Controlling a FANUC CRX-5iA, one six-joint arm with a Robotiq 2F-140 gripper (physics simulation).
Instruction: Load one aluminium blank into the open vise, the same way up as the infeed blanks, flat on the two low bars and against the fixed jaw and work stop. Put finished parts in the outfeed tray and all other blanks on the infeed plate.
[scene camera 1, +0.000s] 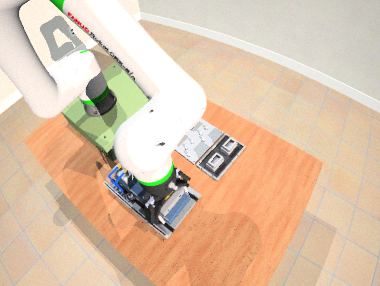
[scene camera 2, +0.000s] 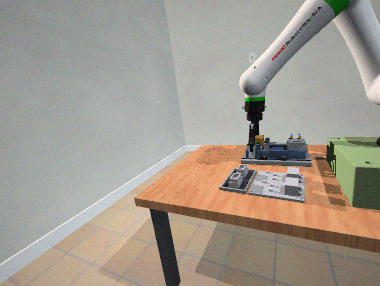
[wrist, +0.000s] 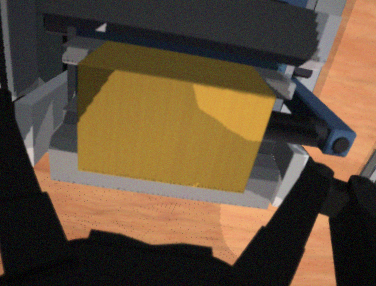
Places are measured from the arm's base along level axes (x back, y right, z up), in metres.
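Where they show: gripper, fingertip midpoint: (scene camera 2: 253, 154); arm's base at its link origin: (scene camera 1: 100, 103).
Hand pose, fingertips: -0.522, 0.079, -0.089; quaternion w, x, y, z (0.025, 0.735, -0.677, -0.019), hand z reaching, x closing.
Note:
Things, the pixels of their top centre, and the offset from my fingertips, as dx, dy, dz. "pt": a spot on its surface instead.
- yellow block at its top centre: (wrist: 170, 136) (scene camera 2: 259, 136) +0.031, +0.002, +0.095
- vise at its top centre: (scene camera 1: 145, 182) (scene camera 2: 274, 139) +0.098, +0.014, +0.079
- infeed plate at its top centre: (scene camera 1: 193, 136) (scene camera 2: 277, 183) +0.152, -0.266, -0.012
- blue handle at a spot on its surface: (wrist: 325, 115) pt +0.042, -0.064, +0.062
A yellow block (wrist: 170, 120) (scene camera 2: 259, 140) sits in the vise (wrist: 200, 22) (scene camera 1: 179, 207) (scene camera 2: 282, 153), beside the dark jaw. My gripper (wrist: 168, 108) (scene camera 1: 168, 196) (scene camera 2: 252, 144) is down at the vise, with a grey finger pad on each side of the block. A small gap seems to show at each side in the wrist view, so the gripper is open around it. Two grey aluminium blanks (scene camera 2: 293, 172) (scene camera 2: 292, 188) stand on the infeed plate (scene camera 2: 277, 197) (scene camera 1: 197, 150); the arm hides them in scene camera 1.
The dark outfeed tray (scene camera 1: 217, 178) (scene camera 2: 234, 190) holds two grey finished parts (scene camera 1: 216, 161) (scene camera 1: 229, 145) (scene camera 2: 235, 180) (scene camera 2: 242, 170) and lies beside the infeed plate. A blue handle (wrist: 325, 115) sticks out beside the vise jaws. The green robot base (scene camera 1: 120, 80) (scene camera 2: 365, 172) stands behind the vise.

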